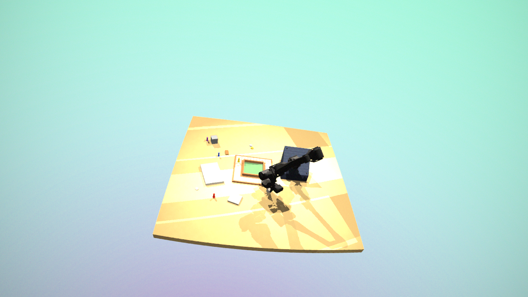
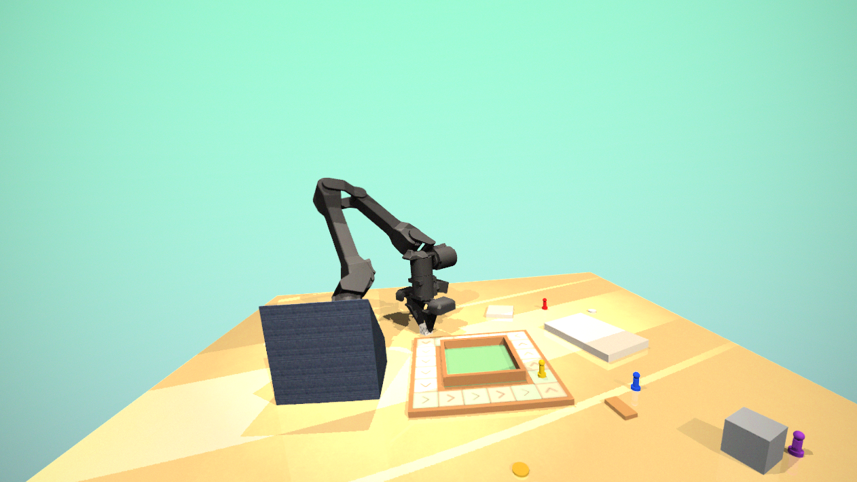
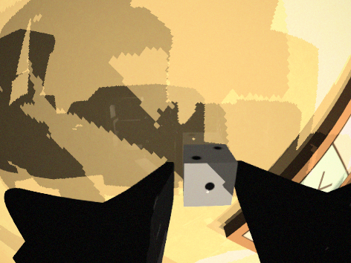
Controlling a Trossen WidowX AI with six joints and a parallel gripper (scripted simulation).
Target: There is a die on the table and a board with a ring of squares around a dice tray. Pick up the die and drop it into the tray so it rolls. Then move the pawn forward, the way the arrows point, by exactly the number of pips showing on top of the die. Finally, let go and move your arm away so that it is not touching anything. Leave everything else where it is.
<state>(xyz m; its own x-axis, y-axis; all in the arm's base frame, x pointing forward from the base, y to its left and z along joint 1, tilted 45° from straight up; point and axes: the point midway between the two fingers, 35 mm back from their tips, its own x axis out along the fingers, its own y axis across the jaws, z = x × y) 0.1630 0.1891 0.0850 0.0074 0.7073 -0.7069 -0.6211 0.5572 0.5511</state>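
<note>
My gripper tip is 27 cm to the left of the yellow pawn, 22 cm short of it and 2 cm below it. From my gripper tip the other things lie so: white die: right at my gripper tip; then green dice tray: 20 cm to the right, 11 cm ahead; then red pawn: 36 cm ahead, 10 cm to the left, 1 cm above.
</note>
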